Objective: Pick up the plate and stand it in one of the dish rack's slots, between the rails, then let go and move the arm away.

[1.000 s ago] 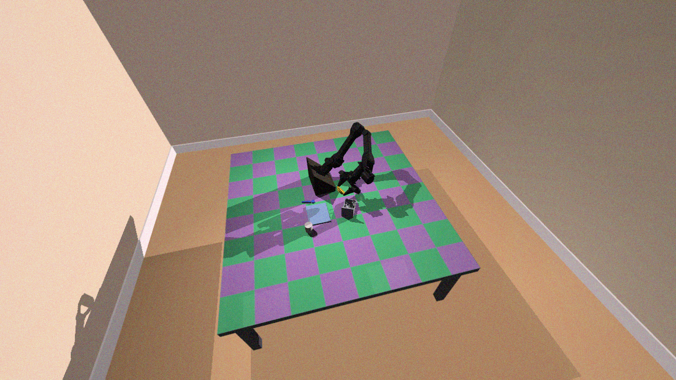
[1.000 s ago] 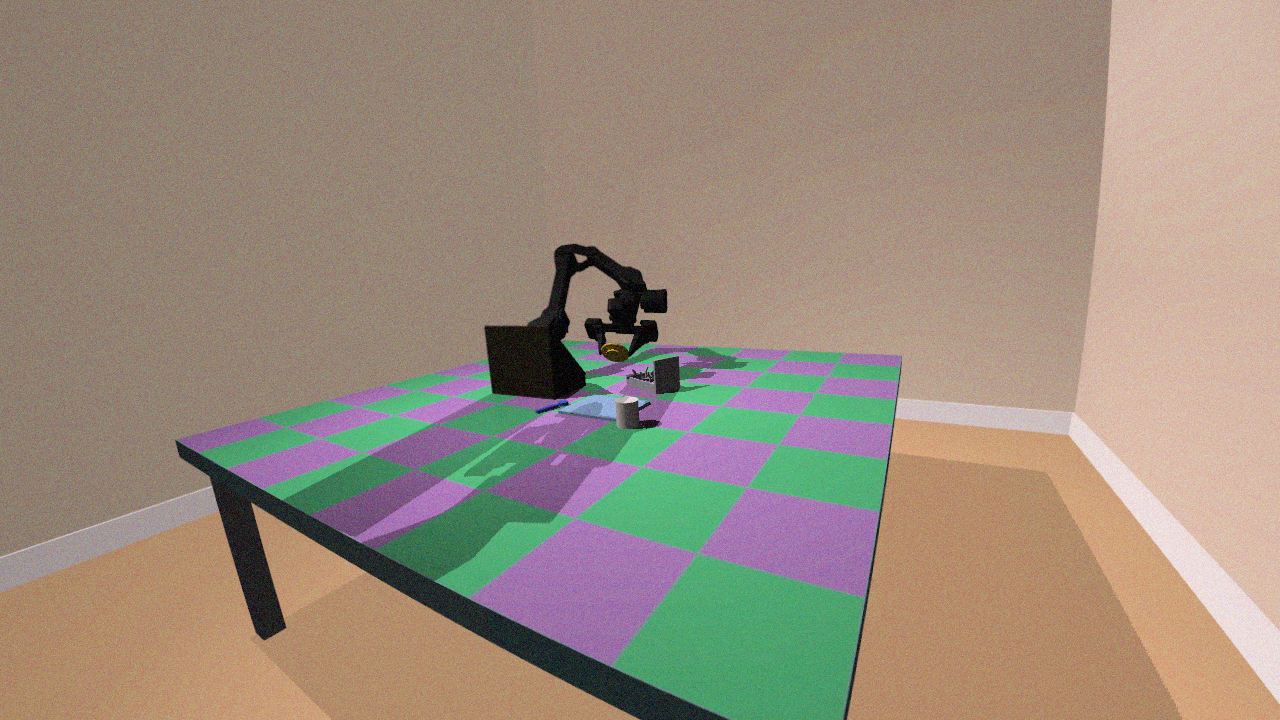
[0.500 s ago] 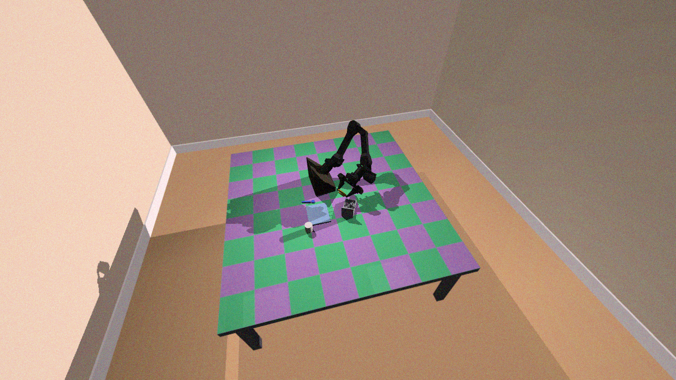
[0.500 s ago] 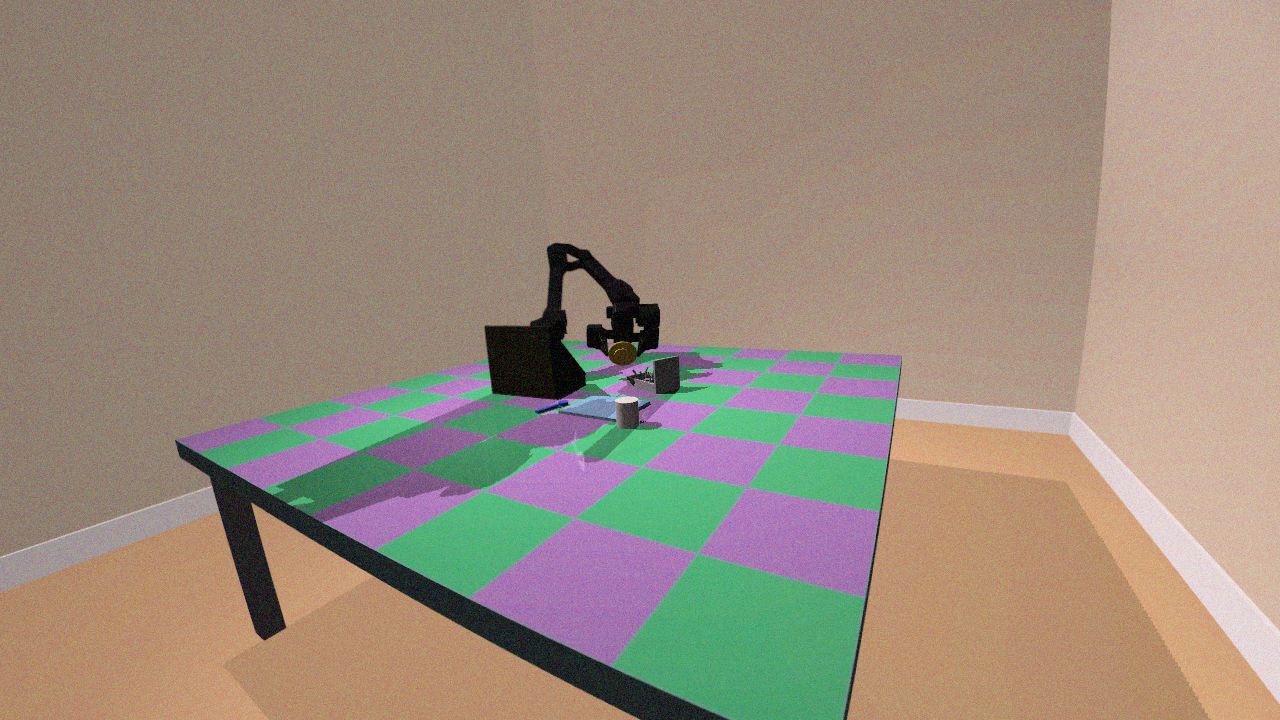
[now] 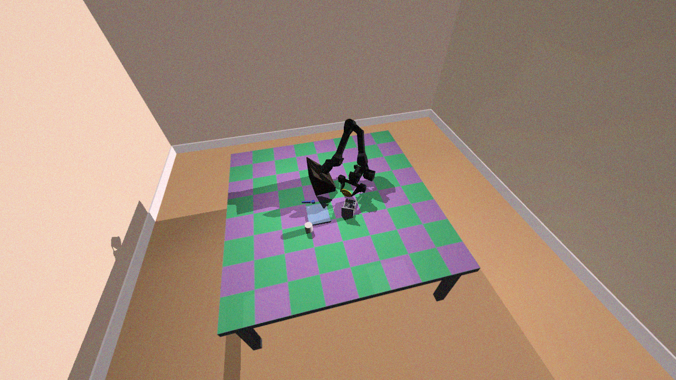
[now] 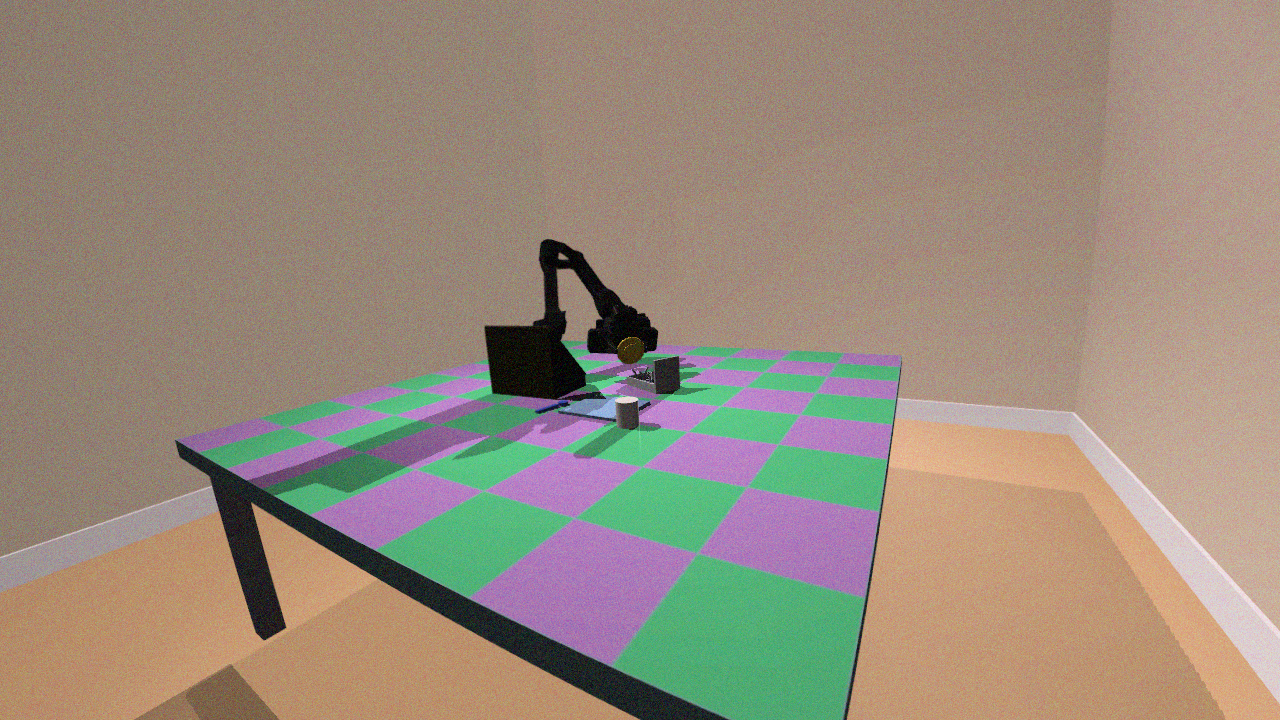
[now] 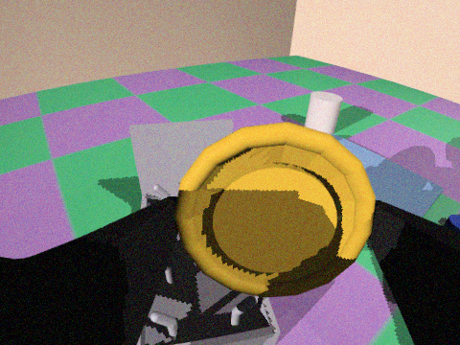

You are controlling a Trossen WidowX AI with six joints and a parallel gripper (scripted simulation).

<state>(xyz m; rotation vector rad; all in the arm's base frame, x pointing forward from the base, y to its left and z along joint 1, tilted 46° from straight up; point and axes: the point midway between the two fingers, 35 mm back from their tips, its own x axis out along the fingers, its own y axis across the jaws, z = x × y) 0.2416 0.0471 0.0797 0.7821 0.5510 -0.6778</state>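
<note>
Right now the grey dish rack is 6 cm below my gripper tip and 5 cm ahead of it. From my gripper tip the other things lie so: yellow plate: right at my gripper tip; then blue spoon: 22 cm to the right, 9 cm behind, 8 cm below; then light blue mat: 19 cm to the right, 8 cm below, 3 cm ahead.
</note>
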